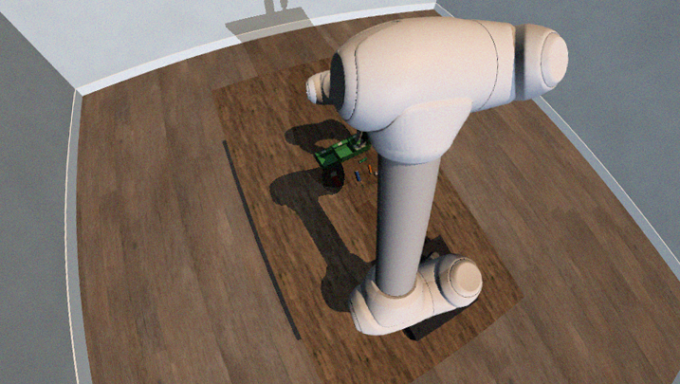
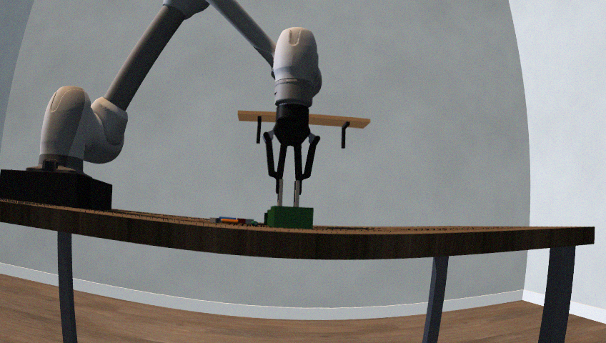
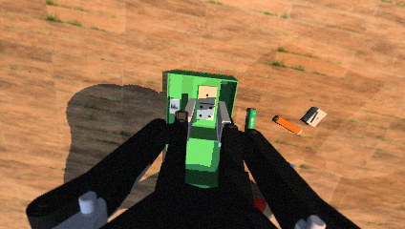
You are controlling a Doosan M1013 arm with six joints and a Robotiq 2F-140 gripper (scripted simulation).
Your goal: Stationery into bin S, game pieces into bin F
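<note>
Right now the red block is 180 mm to the left of my hand, 90 mm behind it and 70 mm below it. From my hand the other things lie so: white domino: 60 mm below; then green cylinder: 70 mm below, 70 mm behind, 20 mm to the left; then green bin: 80 mm to the left, 50 mm below, 10 mm ahead.
</note>
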